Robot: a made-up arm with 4 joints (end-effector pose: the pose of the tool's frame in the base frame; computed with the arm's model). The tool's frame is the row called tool.
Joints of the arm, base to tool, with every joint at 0 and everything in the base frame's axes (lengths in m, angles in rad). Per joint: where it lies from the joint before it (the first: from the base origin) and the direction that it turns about. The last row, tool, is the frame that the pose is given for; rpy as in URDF.
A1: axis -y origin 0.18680 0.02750 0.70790
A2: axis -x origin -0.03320 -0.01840 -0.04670
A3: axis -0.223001 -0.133 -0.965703 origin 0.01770 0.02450 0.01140
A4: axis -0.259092 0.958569 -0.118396 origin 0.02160 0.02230 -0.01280
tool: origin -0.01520 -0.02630 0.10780 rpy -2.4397 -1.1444 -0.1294
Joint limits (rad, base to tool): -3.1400..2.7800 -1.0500..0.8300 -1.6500..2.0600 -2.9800..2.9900
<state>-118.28 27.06 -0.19 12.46</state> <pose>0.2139 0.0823 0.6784 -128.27 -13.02 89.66</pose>
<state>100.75 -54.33 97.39 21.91</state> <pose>0.1531 -0.0756 0.6999 -41.28 52.36 -91.88</pose>
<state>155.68 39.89 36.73 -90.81</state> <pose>0.3065 0.0143 0.7442 -100.34 3.24 44.61</pose>
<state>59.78 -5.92 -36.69 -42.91</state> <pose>0.1578 -0.0314 0.6794 -6.51 -74.11 -113.73</pose>
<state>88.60 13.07 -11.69 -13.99</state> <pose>0.1389 0.0374 0.6817 25.91 68.85 164.00</pose>
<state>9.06 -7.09 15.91 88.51</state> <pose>0.3021 0.0152 0.7118 -160.33 26.35 10.41</pose>
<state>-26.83 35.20 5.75 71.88</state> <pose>0.2701 0.0694 0.6433 152.88 -2.16 -35.78</pose>
